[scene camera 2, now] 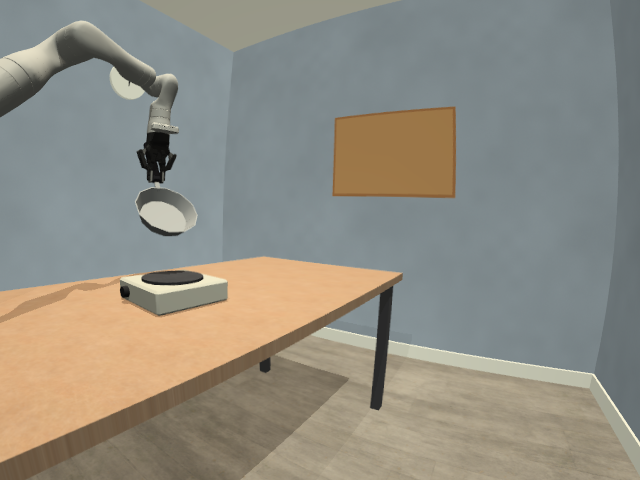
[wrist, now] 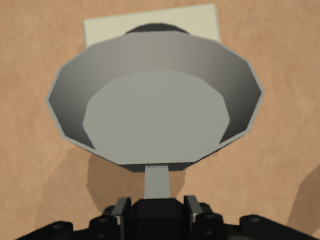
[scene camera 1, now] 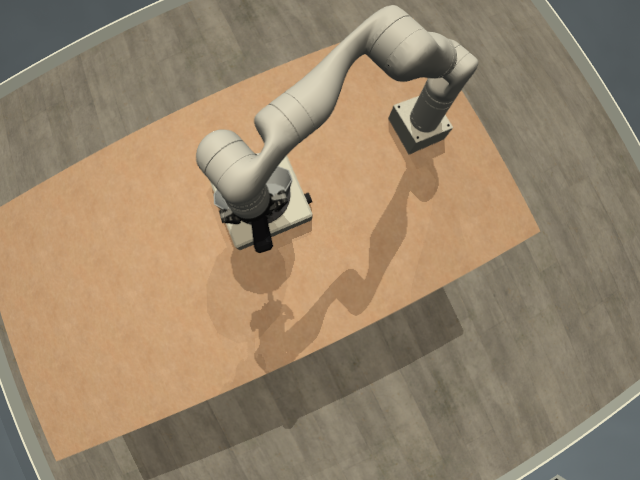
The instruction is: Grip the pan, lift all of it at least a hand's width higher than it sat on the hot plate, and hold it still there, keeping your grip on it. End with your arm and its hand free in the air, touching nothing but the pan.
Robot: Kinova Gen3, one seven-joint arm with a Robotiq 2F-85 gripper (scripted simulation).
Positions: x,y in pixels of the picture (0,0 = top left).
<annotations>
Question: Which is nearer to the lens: the grey pan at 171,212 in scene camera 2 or the hot plate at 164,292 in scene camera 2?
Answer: The hot plate.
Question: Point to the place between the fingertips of my gripper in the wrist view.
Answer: At 157,212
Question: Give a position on a grey pan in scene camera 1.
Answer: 262,240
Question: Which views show the hot plate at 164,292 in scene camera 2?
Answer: Scene camera 2, the wrist view and scene camera 1: all of them.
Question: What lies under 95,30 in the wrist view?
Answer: A hot plate.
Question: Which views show the grey pan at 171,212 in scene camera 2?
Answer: Scene camera 2, the wrist view and scene camera 1: all of them.
</annotations>
